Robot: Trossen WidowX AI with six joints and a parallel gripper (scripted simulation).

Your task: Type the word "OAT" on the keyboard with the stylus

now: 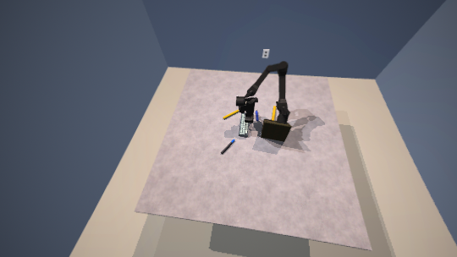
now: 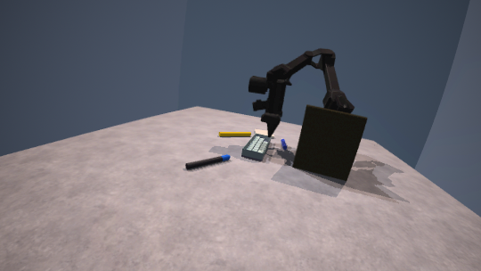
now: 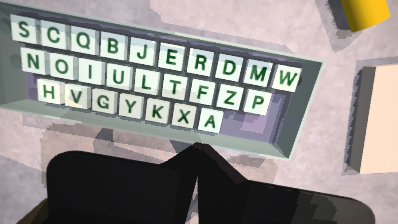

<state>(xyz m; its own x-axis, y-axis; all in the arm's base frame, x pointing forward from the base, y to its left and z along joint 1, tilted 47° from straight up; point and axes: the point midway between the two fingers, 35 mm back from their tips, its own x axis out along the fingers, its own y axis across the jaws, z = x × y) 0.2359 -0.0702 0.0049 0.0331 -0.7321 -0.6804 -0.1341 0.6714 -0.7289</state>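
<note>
Now: the blue stylus 9 cm to the right of my gripper tip, 4 cm behind it and 3 cm below it. The rest, counted from my gripper tip: grey stylus tip 13 cm to the right, 4 cm behind, 3 cm below; then yellow pencil 15 cm ahead, 3 cm to the right, 3 cm below; then beige pad 15 cm to the right, 6 cm ahead, 3 cm below.
</note>
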